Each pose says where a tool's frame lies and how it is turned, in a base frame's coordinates. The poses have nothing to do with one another.
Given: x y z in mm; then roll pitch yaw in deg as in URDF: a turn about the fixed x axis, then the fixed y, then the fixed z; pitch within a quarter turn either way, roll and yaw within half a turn.
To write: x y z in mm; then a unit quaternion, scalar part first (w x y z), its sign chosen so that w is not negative. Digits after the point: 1 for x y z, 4 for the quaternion.
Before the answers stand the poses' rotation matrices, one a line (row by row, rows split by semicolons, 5 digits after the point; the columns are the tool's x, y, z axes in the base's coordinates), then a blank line. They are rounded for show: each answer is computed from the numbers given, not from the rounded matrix.
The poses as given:
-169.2 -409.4 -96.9 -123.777 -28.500 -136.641
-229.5 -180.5 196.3 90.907 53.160 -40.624
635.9 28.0 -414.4 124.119 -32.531 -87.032
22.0 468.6 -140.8 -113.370 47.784 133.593
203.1 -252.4 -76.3 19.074 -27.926 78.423
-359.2 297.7 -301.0 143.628 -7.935 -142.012
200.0 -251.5 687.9 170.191 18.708 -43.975
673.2 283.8 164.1 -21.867 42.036 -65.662
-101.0 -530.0 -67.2 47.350 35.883 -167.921
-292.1 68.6 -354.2 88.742 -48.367 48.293
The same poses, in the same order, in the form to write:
-0.63896 -0.67007 0.37780; -0.60337 0.13192 -0.78648; 0.47716 -0.73048 -0.48859
0.45508 0.59705 -0.66063; -0.39038 -0.53303 -0.75066; -0.80031 0.59951 -0.00949
0.04365 -0.58321 -0.81115; -0.84197 0.41555 -0.34410; 0.53776 0.69798 -0.47291
-0.46331 0.75607 -0.46227; 0.48665 -0.21888 -0.84573; -0.74062 -0.61680 -0.26653
0.17732 -0.95658 0.23131; 0.86558 0.03973 -0.49920; 0.46833 0.28874 0.83504
-0.78059 -0.43107 -0.45261; -0.60960 0.68499 0.39897; 0.13805 0.58735 -0.79747
0.68162 -0.64487 -0.34574; -0.65766 -0.74706 0.09685; -0.32075 0.16136 -0.93332
0.30609 0.74280 0.59545; -0.67672 0.60970 -0.41270; -0.66960 -0.27663 0.68929
-0.79228 -0.27978 -0.54224; -0.16955 -0.75273 0.63612; -0.58613 0.59592 0.54894
0.44201 -0.51354 0.73546; 0.49598 -0.54325 -0.67741; 0.74742 0.66420 0.01459

-169.2 -409.4 -96.9 0.0330 0.4236 -0.7516 0.5046
-229.5 -180.5 196.3 0.4776 0.7067 0.0731 -0.5168
635.9 28.0 -414.4 0.4966 0.5246 -0.6791 -0.1303
22.0 468.6 -140.8 0.1132 0.5055 0.6146 -0.5949
203.1 -252.4 -76.3 0.7163 0.2750 -0.0827 0.6360
-359.2 297.7 -301.0 0.1635 0.2881 -0.9032 -0.2730
200.0 -251.5 687.9 0.0176 0.9168 -0.3552 -0.1817
673.2 283.8 164.1 0.8070 0.0422 0.3919 -0.4397
-101.0 -530.0 -67.2 0.0313 -0.3207 0.3502 0.8795
-292.1 68.6 -354.2 0.4778 0.7019 -0.0063 0.5282

